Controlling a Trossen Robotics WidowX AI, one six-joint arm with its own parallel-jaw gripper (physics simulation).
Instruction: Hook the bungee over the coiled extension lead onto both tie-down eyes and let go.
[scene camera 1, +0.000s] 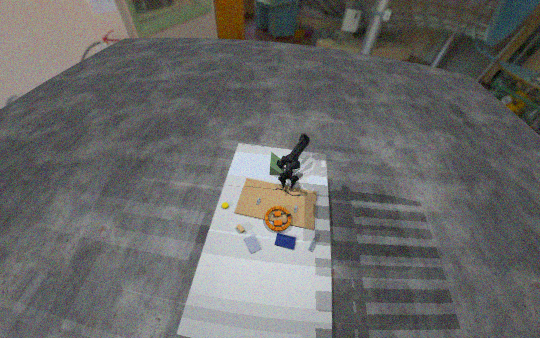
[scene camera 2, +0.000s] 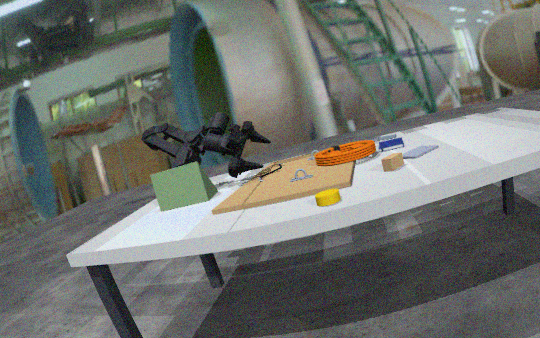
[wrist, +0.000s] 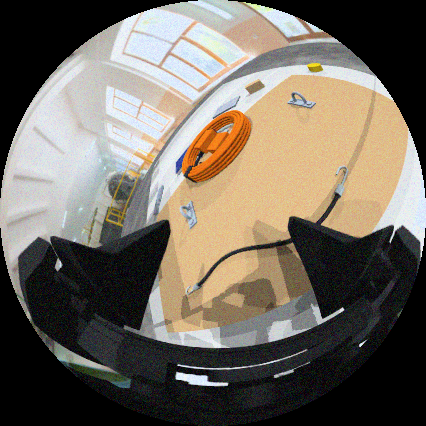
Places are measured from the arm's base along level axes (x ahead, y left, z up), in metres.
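Where they show: gripper, between the fingertips: (scene camera 1: 287, 188) (scene camera 2: 267, 154) (wrist: 230, 224); arm's base, origin of its link: (scene camera 1: 279, 164) (scene camera 2: 185, 187).
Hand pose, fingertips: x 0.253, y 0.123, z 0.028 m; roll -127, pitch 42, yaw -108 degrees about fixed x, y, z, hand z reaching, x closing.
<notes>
Things, the pixels of their centre, and the offset from my fingertips. Level surfaces: height alone.
- black bungee, middle of its body: (wrist: 257, 252) 0.006 m back, 0.014 m left, 0.058 m down
- tan board, height of its surface: 0.062 m down
- tie-down eye, middle of its body: (wrist: 297, 97) (scene camera 2: 300, 173) (scene camera 1: 258, 200) 0.146 m ahead, 0.198 m right, 0.049 m down
- orange coiled lead, middle of its body: (wrist: 211, 142) (scene camera 2: 345, 152) (scene camera 1: 278, 218) 0.250 m ahead, 0.009 m right, 0.047 m down
- yellow disc, middle of its body: (scene camera 2: 327, 197) (wrist: 314, 66) (scene camera 1: 225, 205) 0.260 m ahead, 0.440 m right, 0.065 m down
- wooden block, middle of its body: (scene camera 2: 393, 161) (wrist: 254, 85) (scene camera 1: 240, 228) 0.404 m ahead, 0.256 m right, 0.059 m down
- blue box, middle of its body: (scene camera 2: 391, 144) (wrist: 188, 153) (scene camera 1: 285, 241) 0.400 m ahead, 0.084 m left, 0.068 m down
- grey-blue slab, middle of its body: (scene camera 2: 418, 151) (wrist: 225, 106) (scene camera 1: 252, 243) 0.484 m ahead, 0.138 m right, 0.071 m down
The black bungee (scene camera 1: 291, 193) (wrist: 265, 246) with grey end hooks lies curved near the arm-side edge of the tan board (scene camera 1: 250, 190) (scene camera 2: 330, 179) (wrist: 280, 165). My gripper (scene camera 1: 289, 187) (scene camera 2: 265, 154) (wrist: 230, 224) is wide open and empty above its cord; the right finger hides part of the cord in the wrist view. One tie-down eye (scene camera 1: 258, 201) (scene camera 2: 301, 175) (wrist: 301, 101) stands towards the yellow disc, the other eye (scene camera 1: 295, 209) (wrist: 189, 214) on the opposite side. Neither hook is on an eye. The orange coiled lead (scene camera 1: 266, 218) (scene camera 2: 345, 157) (wrist: 242, 132) rests at the board's far edge, beyond the eyes.
A green block (scene camera 1: 274, 166) (scene camera 2: 182, 189) stands beside the arm. A yellow disc (scene camera 1: 225, 205) (scene camera 2: 328, 198) (wrist: 315, 67) and a wooden block (scene camera 1: 240, 228) (scene camera 2: 393, 162) (wrist: 255, 87) lie off the board. Beyond the coil are a blue box (scene camera 1: 285, 241) (scene camera 2: 391, 144) and a grey-blue slab (scene camera 1: 252, 244) (scene camera 2: 421, 151).
</notes>
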